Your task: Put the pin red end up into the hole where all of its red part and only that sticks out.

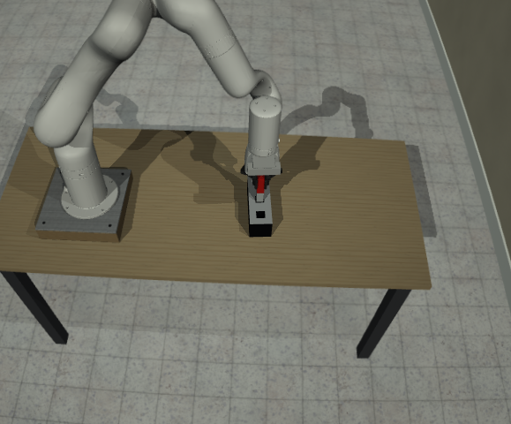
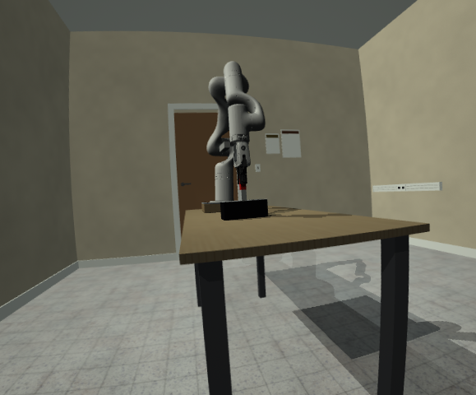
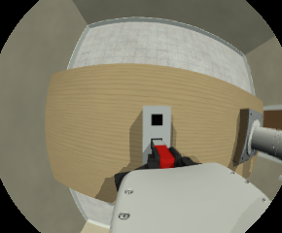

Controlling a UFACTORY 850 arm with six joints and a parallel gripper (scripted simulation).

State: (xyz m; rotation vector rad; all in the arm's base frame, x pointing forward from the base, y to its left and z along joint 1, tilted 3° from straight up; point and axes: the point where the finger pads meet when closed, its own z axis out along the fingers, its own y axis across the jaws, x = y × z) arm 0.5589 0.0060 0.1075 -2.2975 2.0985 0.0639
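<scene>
The pin lies 10 mm below my hand. Round my hand: black block (130 mm below).
</scene>
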